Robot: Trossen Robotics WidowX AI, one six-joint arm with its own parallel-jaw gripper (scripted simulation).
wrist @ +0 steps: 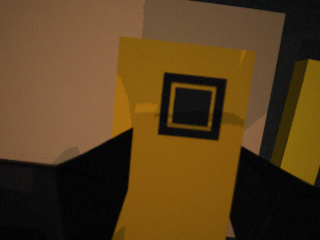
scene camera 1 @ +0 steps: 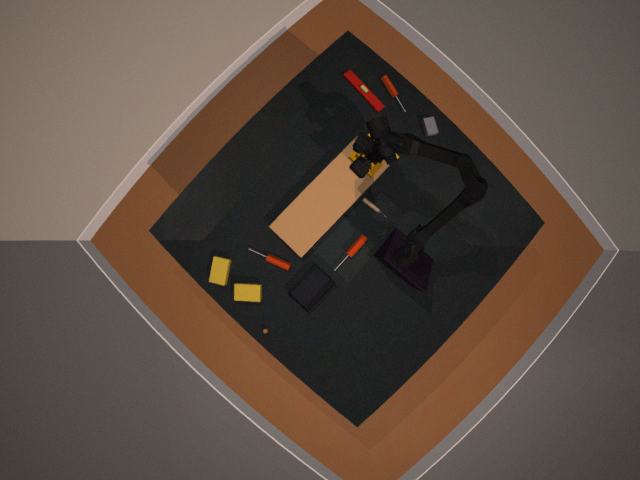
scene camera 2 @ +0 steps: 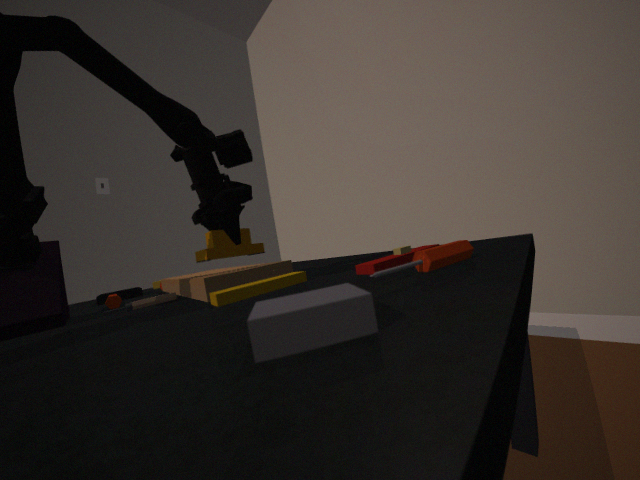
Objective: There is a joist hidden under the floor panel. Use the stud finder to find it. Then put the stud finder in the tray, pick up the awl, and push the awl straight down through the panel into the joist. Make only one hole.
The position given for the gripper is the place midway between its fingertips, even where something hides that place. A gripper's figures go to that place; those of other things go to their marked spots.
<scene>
The gripper (scene camera 2: 234, 245): 0.51 m from the lens. A yellow stud finder (scene camera 2: 219, 245): 0.48 m from the lens. A yellow bar (scene camera 2: 231, 295): 0.36 m from the lens. A grey block (scene camera 2: 281, 326): 0.14 m from the lens. An orange screwdriver (scene camera 2: 433, 258) is 0.33 m from the lens. The marked spots on the orange screwdriver and the grey block are 0.24 m apart.
</scene>
